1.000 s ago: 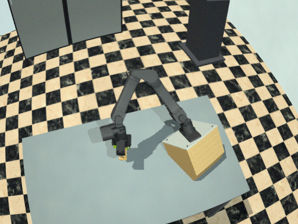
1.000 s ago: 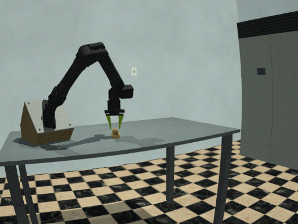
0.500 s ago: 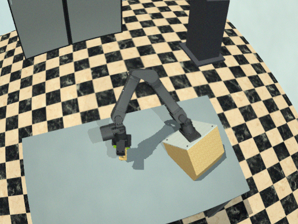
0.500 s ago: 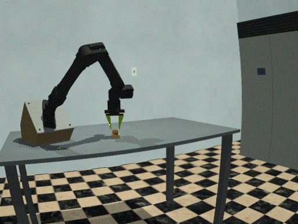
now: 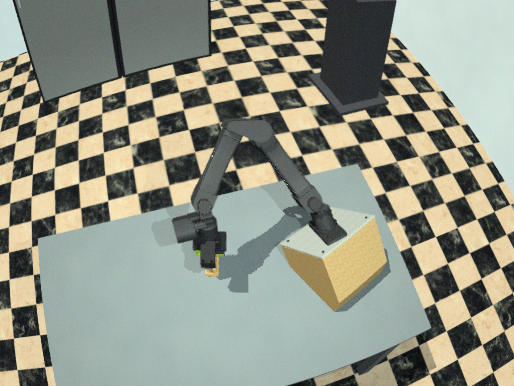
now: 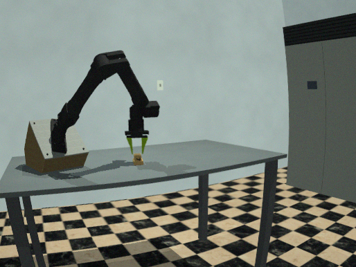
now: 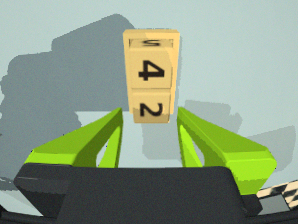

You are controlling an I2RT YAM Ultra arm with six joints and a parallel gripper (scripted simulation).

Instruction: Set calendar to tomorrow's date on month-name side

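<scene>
My hand is 1 cm short of the tan tray, 2 cm to the right of it and 4 cm above it.
</scene>
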